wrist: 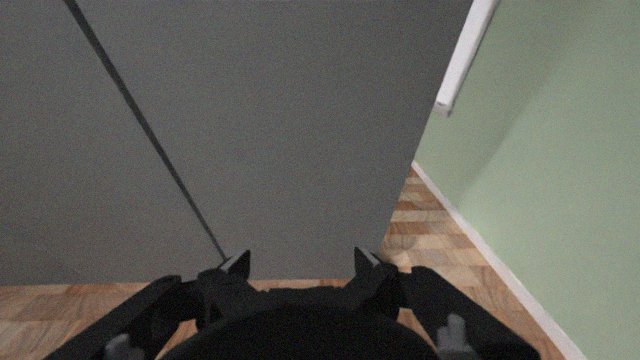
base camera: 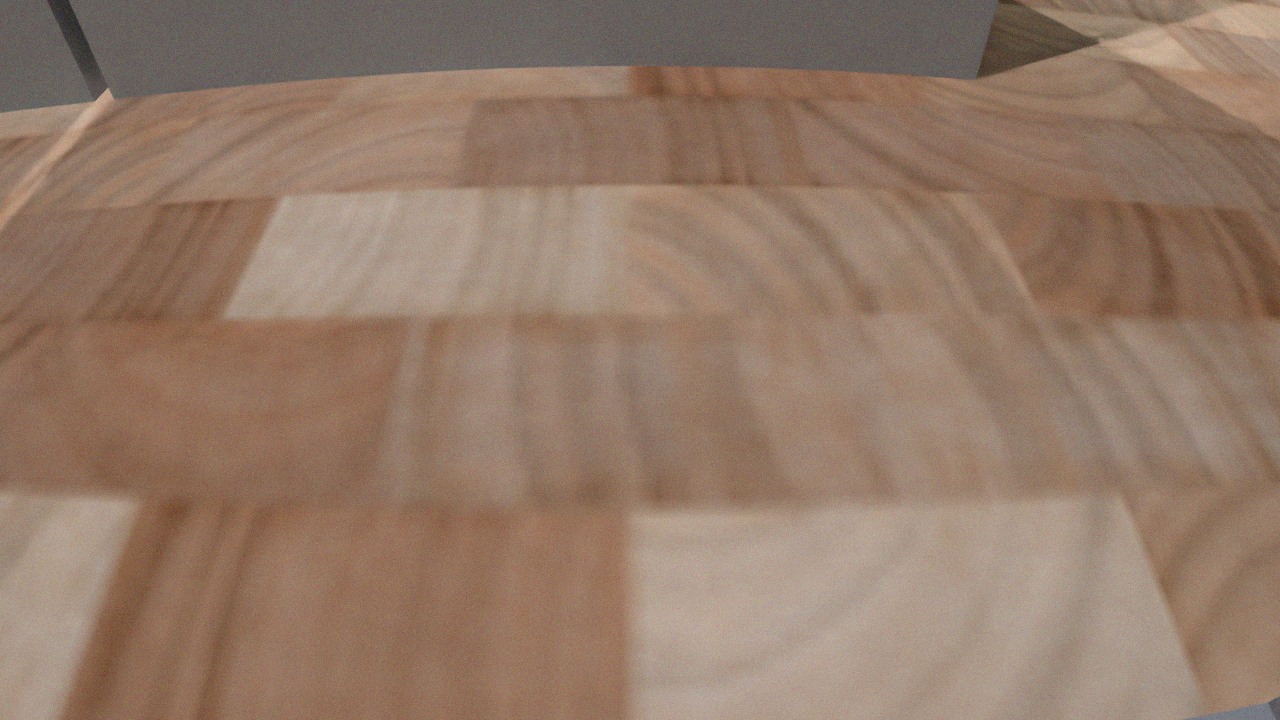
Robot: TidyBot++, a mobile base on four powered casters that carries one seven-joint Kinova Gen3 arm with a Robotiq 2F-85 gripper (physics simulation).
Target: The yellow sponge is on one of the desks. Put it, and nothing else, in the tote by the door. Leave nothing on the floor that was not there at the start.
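Places are measured from the arm's base along level axes (x ahead, y left, z up), in millimetres.
Where they show: gripper, fingertip midpoint: (wrist: 303, 260).
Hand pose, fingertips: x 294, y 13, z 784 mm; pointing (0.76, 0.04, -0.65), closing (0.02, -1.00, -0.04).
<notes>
After its pixels a point has its place.
My gripper (wrist: 303, 260) {x 293, y 13, z 784 mm} is open, with nothing between its fingers. It shows at the bottom of the wrist view, in front of a grey panel. The yellow sponge, the desks, the tote and the door do not show in either view.
A large grey panel (base camera: 537, 40) {x 796, y 61, z -368 mm} (wrist: 300, 140) {x 796, y 44, z 662 mm} with a dark vertical seam stands ahead on the wooden floor (base camera: 537, 402) {x 383, y 38, z -397 mm} (wrist: 435, 225) {x 1226, y -1126, z -397 mm}. To its right, a green wall (wrist: 560, 175) {x 949, y -1350, z 366 mm} with a white baseboard (wrist: 492, 260) {x 859, y -1334, z -356 mm} and a white-framed window (wrist: 465, 60) {x 2055, y -1374, z 830 mm} runs back, with a strip of floor between.
</notes>
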